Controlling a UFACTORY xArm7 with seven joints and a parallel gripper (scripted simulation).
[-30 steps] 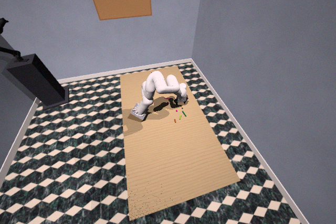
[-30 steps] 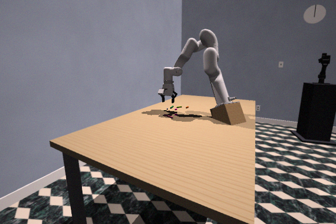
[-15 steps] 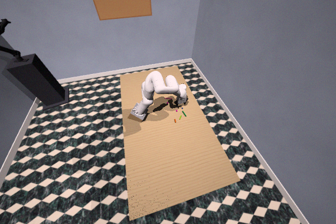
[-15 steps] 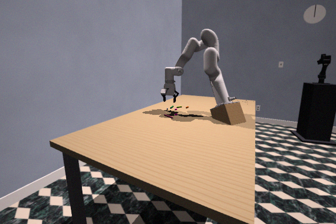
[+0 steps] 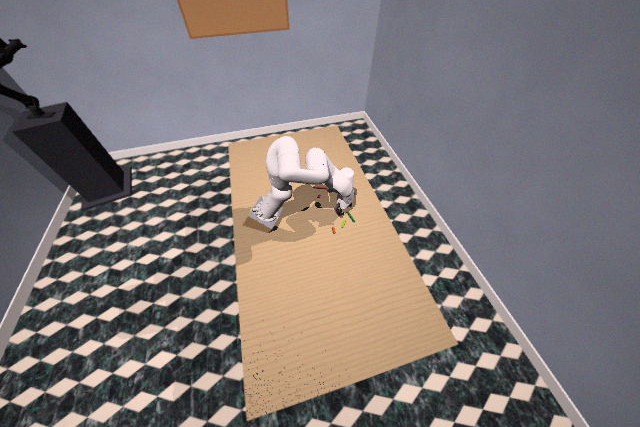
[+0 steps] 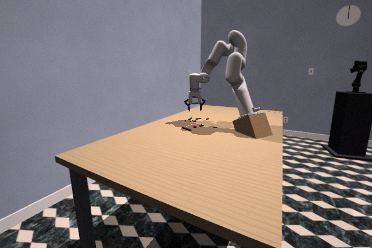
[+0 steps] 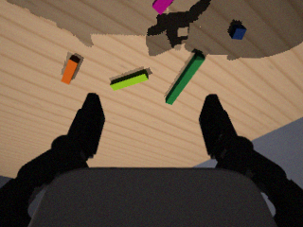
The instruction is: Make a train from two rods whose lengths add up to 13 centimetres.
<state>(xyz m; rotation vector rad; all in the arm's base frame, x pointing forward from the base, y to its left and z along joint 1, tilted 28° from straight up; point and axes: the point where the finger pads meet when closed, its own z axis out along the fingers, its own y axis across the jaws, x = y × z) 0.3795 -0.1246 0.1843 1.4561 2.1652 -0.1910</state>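
Right now the orange rod is 90 mm behind my hand, 50 mm to the right of it and 80 mm below it. Round my hand: blue rod 60 mm ahead, 60 mm to the left, 80 mm below; green rod 40 mm ahead, 20 mm to the right, 80 mm below; lime rod 20 mm behind, 40 mm to the right, 80 mm below.
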